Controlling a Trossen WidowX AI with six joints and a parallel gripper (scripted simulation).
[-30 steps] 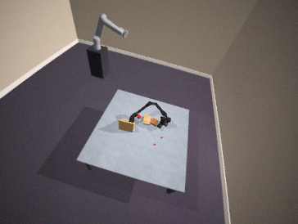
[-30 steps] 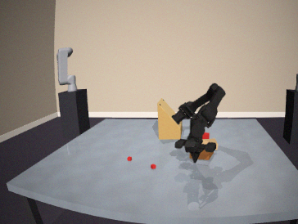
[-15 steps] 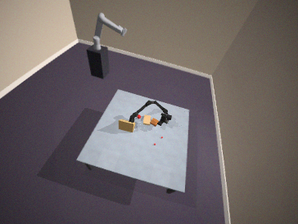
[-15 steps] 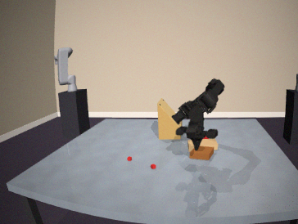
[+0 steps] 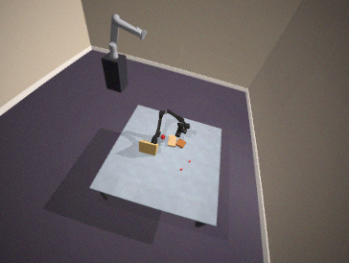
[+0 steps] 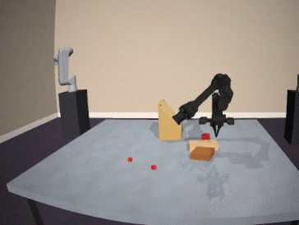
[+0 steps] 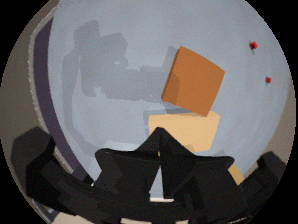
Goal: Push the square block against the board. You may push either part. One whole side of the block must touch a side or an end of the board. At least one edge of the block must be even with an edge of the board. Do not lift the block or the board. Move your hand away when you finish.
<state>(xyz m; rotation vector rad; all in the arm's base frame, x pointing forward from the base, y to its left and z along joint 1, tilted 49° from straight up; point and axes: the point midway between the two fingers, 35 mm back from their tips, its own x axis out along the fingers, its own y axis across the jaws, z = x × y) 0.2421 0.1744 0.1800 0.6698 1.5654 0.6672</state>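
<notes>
Right now the red cube is 180 mm behind my gripper tip, 60 mm to the right of it and 60 mm below it. The rest, counted from my gripper tip: tan board (70 mm to the right, 60 mm below, 50 mm behind); brown square block (70 mm to the right, 70 mm ahead, 60 mm below).
</notes>
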